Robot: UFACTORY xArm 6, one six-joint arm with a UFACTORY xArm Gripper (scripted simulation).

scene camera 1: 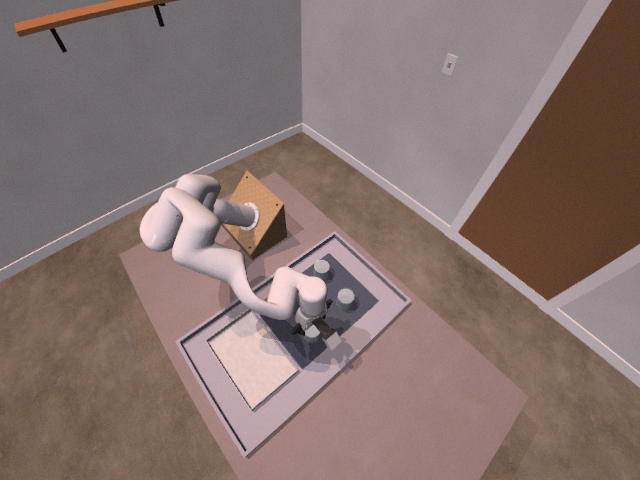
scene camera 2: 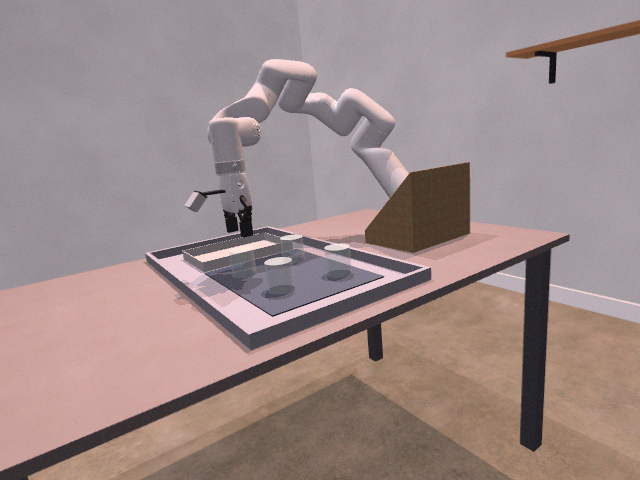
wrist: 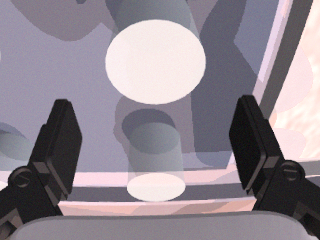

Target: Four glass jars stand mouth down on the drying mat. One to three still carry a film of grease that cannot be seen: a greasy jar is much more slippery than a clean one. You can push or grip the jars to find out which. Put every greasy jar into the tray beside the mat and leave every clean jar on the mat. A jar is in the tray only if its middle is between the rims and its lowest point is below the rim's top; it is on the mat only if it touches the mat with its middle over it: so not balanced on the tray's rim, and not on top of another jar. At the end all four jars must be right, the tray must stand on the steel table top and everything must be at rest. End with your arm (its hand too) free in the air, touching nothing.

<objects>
same spot on dark drying mat: (wrist: 56, 56) = (scene camera 1: 326, 313)
</objects>
